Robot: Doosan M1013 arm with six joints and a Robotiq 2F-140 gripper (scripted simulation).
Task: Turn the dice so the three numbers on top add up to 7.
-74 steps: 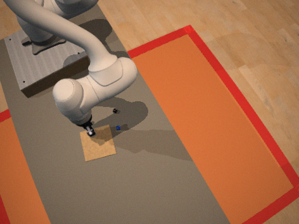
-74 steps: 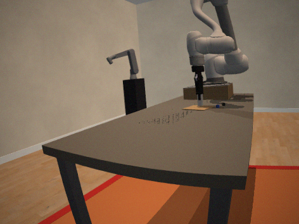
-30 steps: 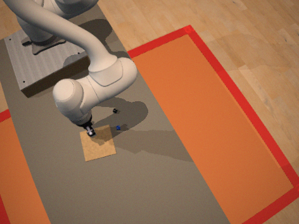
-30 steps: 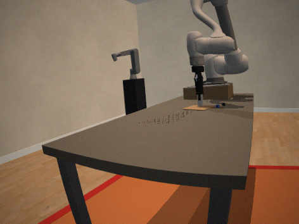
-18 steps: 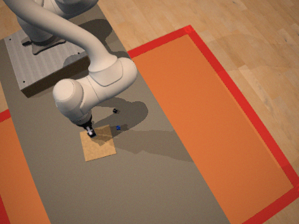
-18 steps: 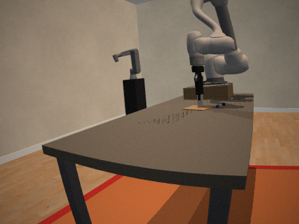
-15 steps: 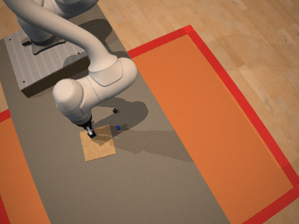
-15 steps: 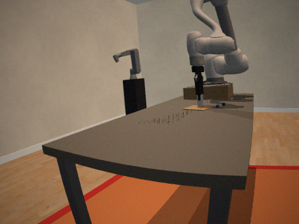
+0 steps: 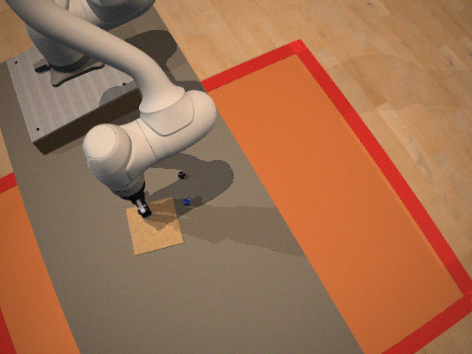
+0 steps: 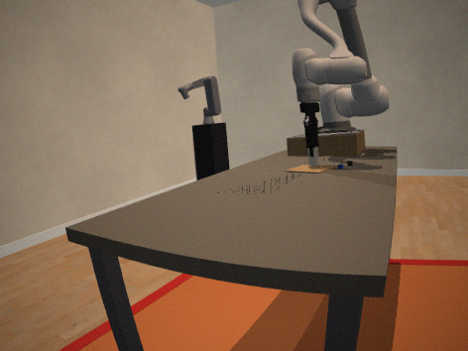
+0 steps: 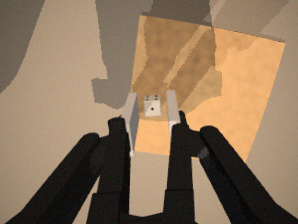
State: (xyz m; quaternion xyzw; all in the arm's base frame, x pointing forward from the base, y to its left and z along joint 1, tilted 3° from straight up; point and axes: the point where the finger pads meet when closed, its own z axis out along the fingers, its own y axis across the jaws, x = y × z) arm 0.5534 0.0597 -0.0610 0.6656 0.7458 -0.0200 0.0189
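My hand is 30 mm above the white die. From my hand the other things lie so: black die: 70 mm behind, 130 mm to the left, 30 mm below; then tan mat: 50 mm ahead, 10 mm to the left, 40 mm below; then blue die: 20 mm ahead, 120 mm to the left, 30 mm below.
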